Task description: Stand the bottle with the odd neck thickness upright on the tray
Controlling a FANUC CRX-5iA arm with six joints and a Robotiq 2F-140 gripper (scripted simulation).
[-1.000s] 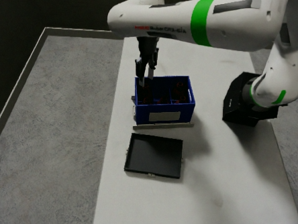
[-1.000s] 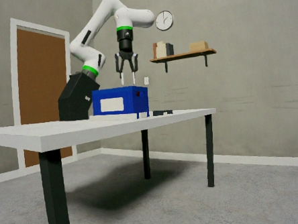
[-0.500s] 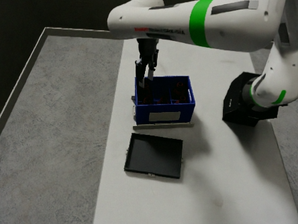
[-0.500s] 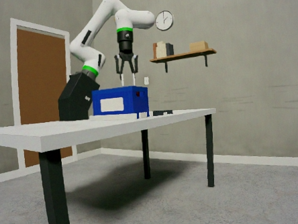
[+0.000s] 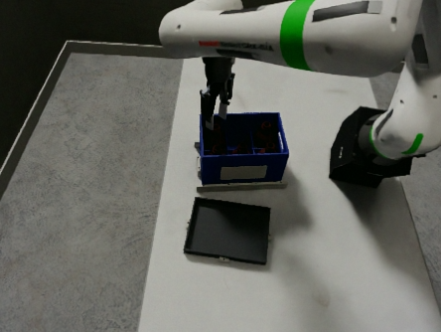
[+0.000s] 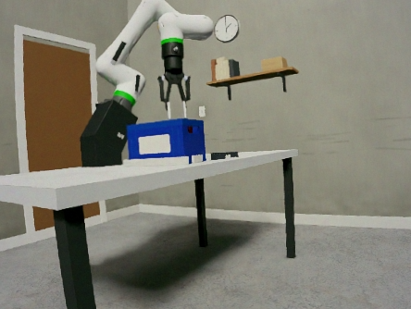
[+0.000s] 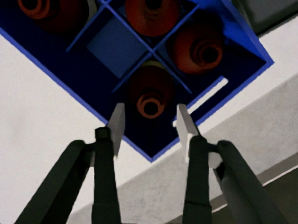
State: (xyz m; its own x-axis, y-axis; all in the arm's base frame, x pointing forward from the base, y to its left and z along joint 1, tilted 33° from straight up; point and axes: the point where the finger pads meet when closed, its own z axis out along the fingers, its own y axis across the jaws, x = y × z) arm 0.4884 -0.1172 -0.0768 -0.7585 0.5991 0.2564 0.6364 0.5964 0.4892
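Now: hand 9 cm past the crate, 3 cm to the right of it and 13 cm above it. The rest, counted from my hand: dark tray (5 cm behind, 30 cm to the left, 20 cm below).
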